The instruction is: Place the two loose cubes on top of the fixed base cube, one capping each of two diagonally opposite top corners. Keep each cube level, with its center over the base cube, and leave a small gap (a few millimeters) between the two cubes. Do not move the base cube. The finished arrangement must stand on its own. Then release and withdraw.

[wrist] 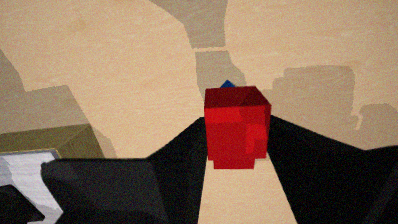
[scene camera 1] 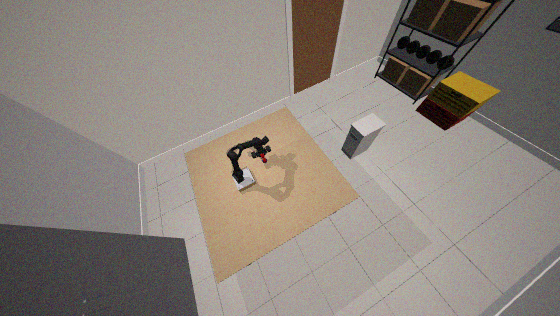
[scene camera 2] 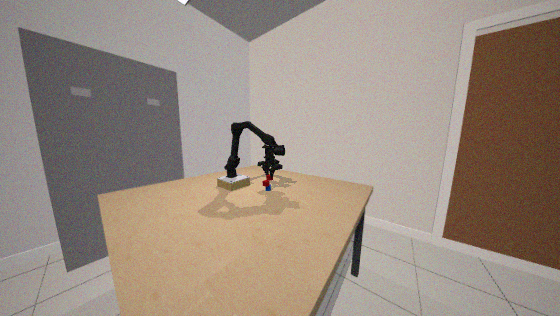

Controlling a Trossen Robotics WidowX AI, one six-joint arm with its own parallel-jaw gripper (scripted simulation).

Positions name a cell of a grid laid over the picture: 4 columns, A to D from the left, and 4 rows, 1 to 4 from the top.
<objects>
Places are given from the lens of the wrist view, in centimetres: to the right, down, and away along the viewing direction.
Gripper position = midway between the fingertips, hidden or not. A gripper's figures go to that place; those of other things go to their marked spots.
gripper (wrist: C3): 2, 1, 10
red cube (wrist: C3): 2, 0, 9
</objects>
